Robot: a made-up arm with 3 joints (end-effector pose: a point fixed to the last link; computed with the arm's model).
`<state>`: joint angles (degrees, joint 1 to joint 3).
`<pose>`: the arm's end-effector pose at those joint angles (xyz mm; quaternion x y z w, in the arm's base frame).
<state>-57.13 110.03 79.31</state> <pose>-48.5 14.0 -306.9 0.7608 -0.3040 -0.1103 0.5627</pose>
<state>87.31 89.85 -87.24</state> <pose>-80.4 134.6 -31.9 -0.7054 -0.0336 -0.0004 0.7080</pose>
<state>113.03 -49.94 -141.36</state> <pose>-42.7 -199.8 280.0 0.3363 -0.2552 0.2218 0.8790</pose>
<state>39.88 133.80 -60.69</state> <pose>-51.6 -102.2 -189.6 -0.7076 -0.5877 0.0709 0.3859</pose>
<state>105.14 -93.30 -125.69</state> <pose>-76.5 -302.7 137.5 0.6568 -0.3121 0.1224 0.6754</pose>
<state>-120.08 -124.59 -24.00</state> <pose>-91.5 405.2 129.9 -0.6584 0.5920 0.4423 0.1434</pose>
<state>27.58 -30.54 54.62</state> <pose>-78.6 36.0 431.0 -0.0616 0.2561 -0.6342 0.7270</pose>
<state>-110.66 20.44 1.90</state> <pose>185.2 -200.4 183.1 0.1476 -0.0985 0.8000 0.5732</pose>
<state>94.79 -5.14 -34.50</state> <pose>-117.1 106.7 311.2 0.0405 0.0192 -0.5017 0.8639</pose>
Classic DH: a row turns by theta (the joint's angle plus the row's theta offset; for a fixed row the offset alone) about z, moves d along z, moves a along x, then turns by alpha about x. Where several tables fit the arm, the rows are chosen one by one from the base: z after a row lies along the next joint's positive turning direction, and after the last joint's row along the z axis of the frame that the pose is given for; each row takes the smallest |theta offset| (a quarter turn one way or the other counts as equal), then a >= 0, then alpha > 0; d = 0 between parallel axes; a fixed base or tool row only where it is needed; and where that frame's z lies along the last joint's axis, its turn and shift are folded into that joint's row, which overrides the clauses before.
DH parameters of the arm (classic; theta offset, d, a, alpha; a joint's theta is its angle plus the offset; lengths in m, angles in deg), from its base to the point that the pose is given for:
base (fixed): 0 0 0 180
joint 1: 0 -0.071 0.085 -90
joint 2: 0 0 -0.205 90
joint 3: -56.69 0 -0.1256 180
tool (fixed): -56.69 0.223 0 0

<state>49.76 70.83 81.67</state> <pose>-108.3 210.1 -156.9 0.1593 -0.5572 -0.7429 0.3352</pose>
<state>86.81 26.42 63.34</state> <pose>-2.7 309.9 124.0 -0.0465 -0.2237 -0.9407 0.2507</pose>
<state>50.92 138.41 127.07</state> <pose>168.6 -20.0 -259.9 0.5765 -0.7359 -0.3550 0.0062</pose>
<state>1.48 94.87 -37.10</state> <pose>-123.7 -122.2 -143.9 -0.2433 -0.6952 0.2069 0.6440</pose>
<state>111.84 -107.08 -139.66</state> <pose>-87.3 -312.9 86.3 0.6527 -0.4699 0.1429 0.5768</pose>
